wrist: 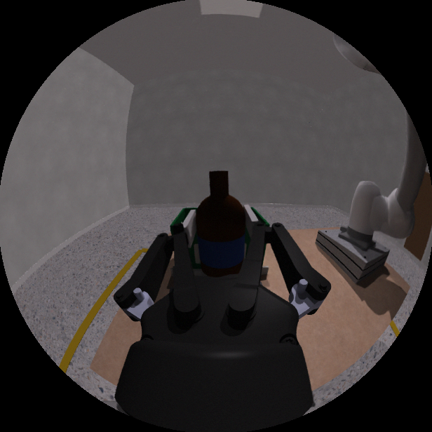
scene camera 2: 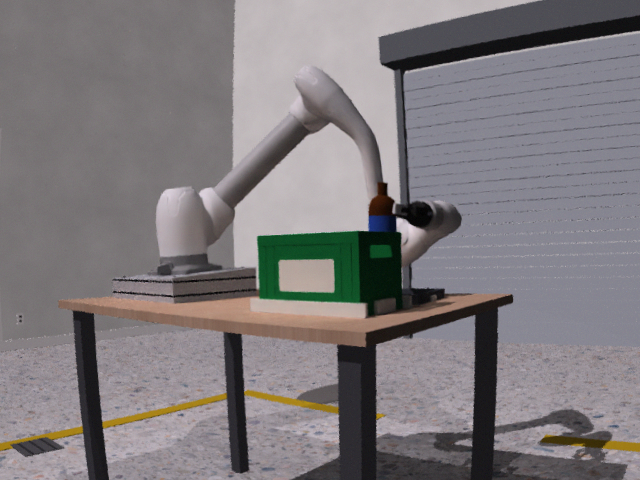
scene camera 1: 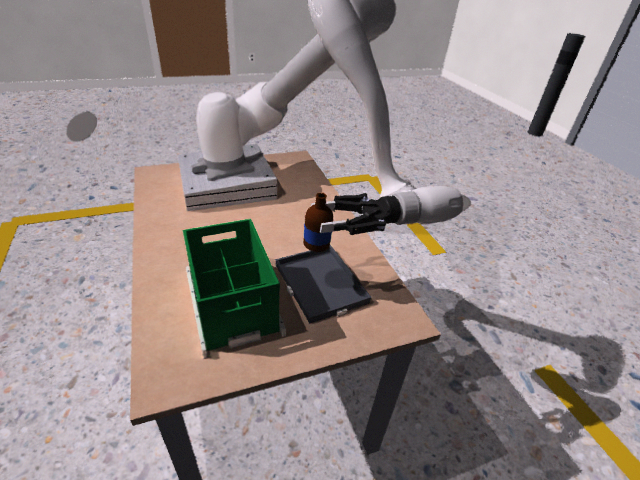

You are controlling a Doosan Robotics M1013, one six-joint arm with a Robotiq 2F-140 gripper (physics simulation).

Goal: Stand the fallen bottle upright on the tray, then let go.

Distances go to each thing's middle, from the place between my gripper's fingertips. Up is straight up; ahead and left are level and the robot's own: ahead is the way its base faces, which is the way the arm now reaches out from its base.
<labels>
Right now my hand is 10 mm to the right of the brown bottle point(scene camera 1: 318, 213) and 10 mm above it.
</labels>
